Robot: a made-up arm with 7 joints.
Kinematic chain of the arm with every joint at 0, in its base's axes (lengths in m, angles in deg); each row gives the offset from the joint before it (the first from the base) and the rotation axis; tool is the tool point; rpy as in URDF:
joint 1: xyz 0 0 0.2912 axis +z
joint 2: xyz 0 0 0 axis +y
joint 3: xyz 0 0 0.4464 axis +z
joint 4: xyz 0.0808 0 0 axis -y
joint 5: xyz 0.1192 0 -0.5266 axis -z
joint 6: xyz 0 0 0 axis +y
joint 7: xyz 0.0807 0 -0.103 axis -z
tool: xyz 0 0 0 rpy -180 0 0
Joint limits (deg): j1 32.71..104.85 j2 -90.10..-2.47 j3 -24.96..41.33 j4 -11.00..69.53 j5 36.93..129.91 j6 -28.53..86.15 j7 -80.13..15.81
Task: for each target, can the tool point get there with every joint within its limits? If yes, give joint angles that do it. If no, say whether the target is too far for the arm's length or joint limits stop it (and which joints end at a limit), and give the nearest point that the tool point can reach.
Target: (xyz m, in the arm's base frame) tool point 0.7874 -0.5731 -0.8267
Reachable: no: too far | nearest point 0.3171 -0.0226 0.1365 | short by 1.205 m
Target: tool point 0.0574 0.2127 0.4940
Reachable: yes | joints 68.07 -82.71 -10.15 0.02 107.21 69.99 -27.58
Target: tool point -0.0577 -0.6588 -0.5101
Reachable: no: joint limits stop it (at a limit: joint 1, joint 2, joint 3, joint 4) | nearest point 0.0790 -0.0736 0.1080 | short by 0.862 m
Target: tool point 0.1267 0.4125 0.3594
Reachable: yes | joints 39.47 -28.22 25.36 20.82 88.12 68.04 -25.11
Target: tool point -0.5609 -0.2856 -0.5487
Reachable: no: joint limits stop it (at a limit: joint 1, joint 2, joint 3) | nearest point -0.1955 0.0422 0.1049 | short by 0.817 m
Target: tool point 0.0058 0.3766 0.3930
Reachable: yes | joints 78.44 -28.72 27.08 18.62 101.18 -19.13 -66.02
